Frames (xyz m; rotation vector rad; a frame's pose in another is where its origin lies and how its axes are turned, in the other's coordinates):
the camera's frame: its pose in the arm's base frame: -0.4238 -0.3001 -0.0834 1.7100 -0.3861 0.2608
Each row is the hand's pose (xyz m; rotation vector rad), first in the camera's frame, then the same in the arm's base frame.
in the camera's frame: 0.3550 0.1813 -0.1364 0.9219 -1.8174 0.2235
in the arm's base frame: -0.1642 -0.2303 0.2410 -2.0772 1.7543 1.1349
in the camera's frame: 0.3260 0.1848 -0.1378 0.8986 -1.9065 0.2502
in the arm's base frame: -0.1922 -0.2262 0.2333 -1.9680 1.7996 1.1832
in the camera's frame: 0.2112 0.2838 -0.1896 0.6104 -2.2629 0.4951
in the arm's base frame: -0.3345 -0.1771 0.2880 -1.4348 2.1500 1.3292
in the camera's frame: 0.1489 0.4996 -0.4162 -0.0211 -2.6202 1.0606
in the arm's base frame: -0.4674 0.0217 0.4993 -0.4583 2.6228 1.2867
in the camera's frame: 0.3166 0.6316 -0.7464 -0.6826 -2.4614 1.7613
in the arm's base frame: -0.3517 0.3095 0.7409 0.4026 2.9565 0.8329
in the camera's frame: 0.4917 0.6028 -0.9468 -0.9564 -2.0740 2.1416
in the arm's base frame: -0.1711 0.4919 0.8169 -0.7011 -2.9559 -0.3473
